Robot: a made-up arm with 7 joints. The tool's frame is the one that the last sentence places. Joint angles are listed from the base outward.
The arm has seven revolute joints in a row. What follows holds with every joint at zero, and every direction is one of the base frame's.
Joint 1 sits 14.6 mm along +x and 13.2 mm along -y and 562.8 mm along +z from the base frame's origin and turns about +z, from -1.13 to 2.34 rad.
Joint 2 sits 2.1 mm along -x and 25.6 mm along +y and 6.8 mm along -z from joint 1 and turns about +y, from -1.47 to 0.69 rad.
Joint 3 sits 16.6 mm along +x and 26.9 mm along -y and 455.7 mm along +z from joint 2 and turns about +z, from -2.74 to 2.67 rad.
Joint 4 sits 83.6 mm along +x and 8.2 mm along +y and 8.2 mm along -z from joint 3 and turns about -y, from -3.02 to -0.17 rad.
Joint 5 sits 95 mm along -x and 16.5 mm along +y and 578.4 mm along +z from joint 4 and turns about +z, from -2.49 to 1.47 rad.
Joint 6 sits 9.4 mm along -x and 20.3 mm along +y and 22.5 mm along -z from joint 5 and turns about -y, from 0.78 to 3.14 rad.
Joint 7 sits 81.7 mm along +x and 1.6 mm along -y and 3.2 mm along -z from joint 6 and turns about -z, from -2.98 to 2.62 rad.
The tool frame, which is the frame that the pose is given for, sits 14.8 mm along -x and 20.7 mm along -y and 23.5 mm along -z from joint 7; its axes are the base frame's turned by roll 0.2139, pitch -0.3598 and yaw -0.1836 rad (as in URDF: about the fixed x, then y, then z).
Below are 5 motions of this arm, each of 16 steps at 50 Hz.
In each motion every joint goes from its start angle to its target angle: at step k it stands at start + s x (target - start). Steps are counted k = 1, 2, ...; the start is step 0. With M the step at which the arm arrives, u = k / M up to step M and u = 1 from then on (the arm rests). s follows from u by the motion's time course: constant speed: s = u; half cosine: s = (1 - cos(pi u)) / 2; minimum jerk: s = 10 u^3 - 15 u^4 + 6 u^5.
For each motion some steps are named. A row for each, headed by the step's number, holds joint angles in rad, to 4 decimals.
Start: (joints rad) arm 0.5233 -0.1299 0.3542 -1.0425 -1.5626 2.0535 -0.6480
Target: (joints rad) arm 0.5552 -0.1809 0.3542 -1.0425 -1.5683 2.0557 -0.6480
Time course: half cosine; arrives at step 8
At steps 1, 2, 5, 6, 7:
1: 0.5245 -0.1318 0.3542 -1.0425 -1.5628 2.0536 -0.6480
2: 0.5280 -0.1374 0.3542 -1.0425 -1.5634 2.0538 -0.6480
5: 0.5454 -0.1652 0.3542 -1.0425 -1.5665 2.0550 -0.6480
6: 0.5505 -0.1734 0.3542 -1.0425 -1.5675 2.0554 -0.6480
7: 0.5540 -0.1790 0.3542 -1.0425 -1.5681 2.0556 -0.6480

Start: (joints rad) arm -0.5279 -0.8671 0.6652 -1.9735 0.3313 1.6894 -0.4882
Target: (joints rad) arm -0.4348 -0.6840 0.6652 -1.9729 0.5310 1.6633 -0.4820
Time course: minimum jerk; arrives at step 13
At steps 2, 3, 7, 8, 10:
2: -0.5252 -0.8619 0.6652 -1.9735 0.3370 1.6887 -0.4880
3: -0.5201 -0.8517 0.6652 -1.9734 0.3481 1.6872 -0.4877
7: -0.4747 -0.7624 0.6652 -1.9732 0.4455 1.6745 -0.4847
8: -0.4619 -0.7373 0.6652 -1.9731 0.4728 1.6709 -0.4838
10: -0.4426 -0.6994 0.6652 -1.9730 0.5142 1.6655 -0.4825

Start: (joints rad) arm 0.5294 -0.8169 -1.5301 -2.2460 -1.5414 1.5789 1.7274
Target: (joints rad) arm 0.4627 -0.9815 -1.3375 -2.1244 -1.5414 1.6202 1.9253
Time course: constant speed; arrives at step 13
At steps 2, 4, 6, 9, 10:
2: 0.5191 -0.8422 -1.5005 -2.2273 -1.5414 1.5853 1.7578
4: 0.5089 -0.8675 -1.4708 -2.2086 -1.5414 1.5916 1.7883
6: 0.4986 -0.8929 -1.4412 -2.1899 -1.5414 1.5980 1.8187
9: 0.4832 -0.9309 -1.3968 -2.1618 -1.5414 1.6075 1.8644
10: 0.4781 -0.9435 -1.3819 -2.1525 -1.5414 1.6107 1.8796

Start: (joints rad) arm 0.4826 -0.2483 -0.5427 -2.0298 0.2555 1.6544 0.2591
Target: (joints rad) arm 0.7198 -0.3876 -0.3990 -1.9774 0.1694 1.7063 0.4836
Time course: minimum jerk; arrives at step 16
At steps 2, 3, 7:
2: 0.4864 -0.2505 -0.5404 -2.0290 0.2541 1.6552 0.2627
3: 0.4942 -0.2551 -0.5357 -2.0272 0.2513 1.6569 0.2700
7: 0.5737 -0.3018 -0.4875 -2.0097 0.2224 1.6743 0.3453

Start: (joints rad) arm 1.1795 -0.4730 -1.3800 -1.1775 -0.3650 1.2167 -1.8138
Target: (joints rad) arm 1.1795 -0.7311 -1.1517 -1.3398 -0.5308 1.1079 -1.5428
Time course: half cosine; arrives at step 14
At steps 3, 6, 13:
3: 1.1795 -0.5012 -1.3551 -1.1952 -0.3831 1.2048 -1.7842
6: 1.1795 -0.5733 -1.2913 -1.2406 -0.4295 1.1744 -1.7085
13: 1.1795 -0.7279 -1.1546 -1.3378 -0.5287 1.1093 -1.5462

